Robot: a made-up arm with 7 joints.
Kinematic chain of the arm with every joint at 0, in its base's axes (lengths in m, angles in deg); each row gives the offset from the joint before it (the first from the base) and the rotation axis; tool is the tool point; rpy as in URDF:
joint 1: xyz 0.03 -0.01 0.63 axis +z
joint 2: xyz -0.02 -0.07 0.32 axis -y
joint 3: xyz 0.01 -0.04 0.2 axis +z
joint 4: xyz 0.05 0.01 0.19 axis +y
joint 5: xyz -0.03 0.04 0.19 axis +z
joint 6: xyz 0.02 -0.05 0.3 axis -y
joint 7: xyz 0 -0.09 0.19 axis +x
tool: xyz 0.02 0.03 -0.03 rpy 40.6 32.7 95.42
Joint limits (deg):
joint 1: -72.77..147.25
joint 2: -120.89..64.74
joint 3: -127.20..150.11
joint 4: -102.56..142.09
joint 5: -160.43..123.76
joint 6: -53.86..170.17
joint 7: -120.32..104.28
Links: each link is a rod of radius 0.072 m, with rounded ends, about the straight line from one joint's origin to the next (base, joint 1, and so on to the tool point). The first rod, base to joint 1, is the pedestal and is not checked.
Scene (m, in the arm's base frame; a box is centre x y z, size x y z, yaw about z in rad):
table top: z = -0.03
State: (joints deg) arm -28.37 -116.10 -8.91 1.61 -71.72 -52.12 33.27
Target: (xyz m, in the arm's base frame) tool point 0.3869 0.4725 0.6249
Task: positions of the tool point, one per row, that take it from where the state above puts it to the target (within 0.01 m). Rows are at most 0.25 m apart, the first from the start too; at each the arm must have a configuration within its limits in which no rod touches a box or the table.
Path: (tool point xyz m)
1: 0.7787 -0.5501 0.6447
2: 0.8637 -0.3863 0.7332
3: 0.8969 -0.1752 0.7856
4: 0.8613 0.0514 0.7956
5: 0.7541 0.2558 0.7653
6: 0.5875 0.4043 0.7035
7: 0.3869 0.4725 0.6249

